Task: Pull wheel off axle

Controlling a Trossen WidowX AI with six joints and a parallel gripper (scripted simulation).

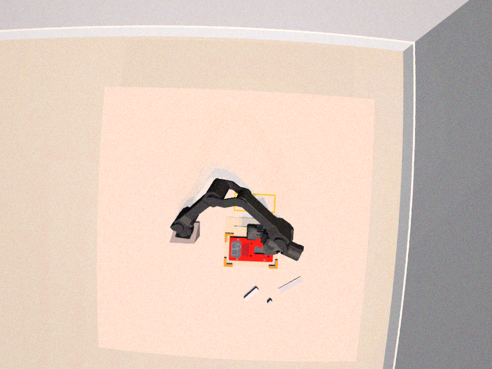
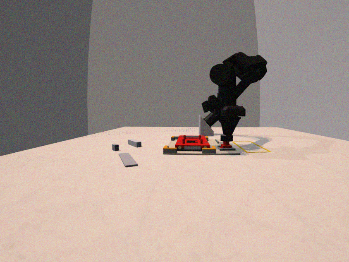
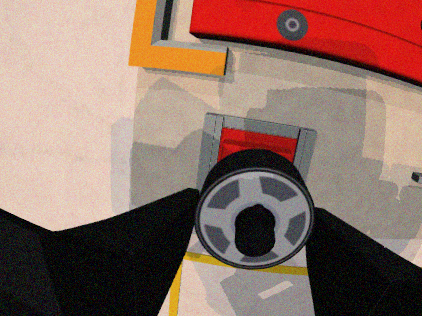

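Now: the wheel right at my gripper tip. From my gripper tip the other things lie so: small cube (5 cm ahead, 36 cm to the right, 3 cm below); then grey mount (1 cm below); then flat strip (14 cm ahead, 28 cm to the right, 4 cm below).
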